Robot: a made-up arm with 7 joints. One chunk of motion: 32 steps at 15 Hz.
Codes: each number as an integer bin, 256 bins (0 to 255) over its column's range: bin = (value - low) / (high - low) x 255, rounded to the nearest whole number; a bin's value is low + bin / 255 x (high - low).
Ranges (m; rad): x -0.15..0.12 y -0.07..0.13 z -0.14..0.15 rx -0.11..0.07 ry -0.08..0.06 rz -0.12..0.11
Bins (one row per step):
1: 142 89 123 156 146 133
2: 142 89 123 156 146 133
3: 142 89 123 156 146 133
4: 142 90 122 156 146 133
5: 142 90 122 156 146 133
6: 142 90 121 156 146 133
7: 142 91 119 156 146 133
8: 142 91 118 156 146 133
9: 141 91 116 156 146 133
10: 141 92 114 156 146 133
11: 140 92 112 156 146 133
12: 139 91 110 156 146 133
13: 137 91 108 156 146 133
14: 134 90 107 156 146 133
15: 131 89 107 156 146 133
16: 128 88 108 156 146 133
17: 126 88 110 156 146 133
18: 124 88 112 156 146 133
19: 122 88 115 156 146 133
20: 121 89 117 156 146 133
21: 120 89 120 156 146 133
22: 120 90 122 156 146 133
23: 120 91 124 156 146 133
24: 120 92 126 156 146 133
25: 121 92 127 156 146 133
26: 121 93 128 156 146 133
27: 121 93 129 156 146 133
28: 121 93 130 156 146 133
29: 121 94 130 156 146 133
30: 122 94 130 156 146 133
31: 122 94 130 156 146 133
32: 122 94 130 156 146 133
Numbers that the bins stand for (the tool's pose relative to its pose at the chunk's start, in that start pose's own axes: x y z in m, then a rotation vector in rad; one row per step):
1: 0.0004 -0.0002 -0.0001 0.0001 0.0002 0.0000
2: 0.0004 -0.0002 -0.0001 0.0001 0.0002 0.0000
3: 0.0004 -0.0002 -0.0001 0.0001 0.0002 0.0000
4: 0.0004 0.0006 -0.0013 0.0001 0.0002 0.0000
5: 0.0004 0.0006 -0.0013 0.0001 0.0002 0.0000
6: 0.0004 0.0006 -0.0024 0.0001 0.0002 0.0000
7: 0.0004 0.0014 -0.0047 0.0001 0.0002 0.0000
8: 0.0004 0.0014 -0.0058 0.0001 0.0002 0.0000
9: -0.0007 0.0014 -0.0081 0.0001 0.0002 0.0000
10: -0.0007 0.0022 -0.0104 0.0001 0.0002 0.0000
11: -0.0018 0.0022 -0.0126 0.0001 0.0002 0.0000
12: -0.0028 0.0014 -0.0149 0.0001 0.0002 0.0000
13: -0.0049 0.0014 -0.0172 0.0001 0.0002 0.0000
14: -0.0081 0.0006 -0.0183 0.0001 0.0002 0.0000
15: -0.0113 -0.0002 -0.0183 0.0001 0.0002 0.0000
16: -0.0145 -0.0010 -0.0172 0.0001 0.0002 0.0000
17: -0.0166 -0.0010 -0.0149 0.0001 0.0002 0.0000
18: -0.0187 -0.0010 -0.0126 0.0001 0.0002 0.0000
19: -0.0208 -0.0010 -0.0092 0.0001 0.0002 0.0000
20: -0.0219 -0.0002 -0.0069 0.0001 0.0002 0.0000
21: -0.0229 -0.0002 -0.0035 0.0001 0.0002 0.0000
22: -0.0229 0.0006 -0.0013 0.0001 0.0002 0.0000
23: -0.0229 0.0014 0.0010 0.0001 0.0002 0.0000
24: -0.0229 0.0022 0.0033 0.0001 0.0002 0.0000
25: -0.0219 0.0022 0.0044 0.0001 0.0002 0.0000
26: -0.0219 0.0029 0.0056 0.0001 0.0002 0.0000
27: -0.0219 0.0029 0.0067 0.0001 0.0002 0.0000
28: -0.0219 0.0029 0.0078 0.0001 0.0002 0.0000
29: -0.0219 0.0037 0.0078 0.0001 0.0002 0.0000
30: -0.0208 0.0037 0.0078 0.0001 0.0002 0.0000
31: -0.0208 0.0037 0.0078 0.0001 0.0002 0.0000
32: -0.0208 0.0037 0.0078 0.0001 0.0002 0.0000

